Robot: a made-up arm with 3 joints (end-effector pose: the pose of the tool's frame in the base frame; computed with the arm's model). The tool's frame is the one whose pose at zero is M.
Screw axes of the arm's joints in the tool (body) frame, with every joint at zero. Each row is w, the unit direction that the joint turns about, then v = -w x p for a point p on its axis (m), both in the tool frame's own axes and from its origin. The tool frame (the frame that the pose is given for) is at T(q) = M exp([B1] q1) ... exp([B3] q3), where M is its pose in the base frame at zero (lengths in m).
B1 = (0, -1, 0, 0.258, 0, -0.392)
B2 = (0, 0, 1, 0.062, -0.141, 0)
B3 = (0, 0, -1, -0.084, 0.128, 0)
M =
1 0 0 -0.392
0 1 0 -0.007
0 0 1 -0.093
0 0 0 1
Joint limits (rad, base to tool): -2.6..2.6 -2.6..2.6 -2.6..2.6
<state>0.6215 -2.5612 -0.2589</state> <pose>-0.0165 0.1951 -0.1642 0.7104 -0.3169 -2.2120</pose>
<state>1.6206 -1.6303 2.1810</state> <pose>0.2615 0.0531 0.1022 -1.8860 -0.6562 1.7943</pose>
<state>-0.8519 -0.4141 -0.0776</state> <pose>-0.4593 0.0433 0.2981 -0.1433 0.8436 -0.3158</pose>
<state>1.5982 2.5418 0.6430</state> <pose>0.2615 -0.0646 0.0402 -1.4701 -1.0526 1.4304</pose>
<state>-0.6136 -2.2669 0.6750</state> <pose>-0.2442 0.1586 0.0214 -0.8909 0.0892 -2.8122</pose>
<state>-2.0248 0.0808 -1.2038</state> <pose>-0.1348 -0.0706 0.4770 1.2709 1.6988 0.7940</pose>
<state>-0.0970 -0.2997 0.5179</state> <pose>-0.4288 0.1158 -0.0525 -0.0397 0.0915 -0.8169</pose>
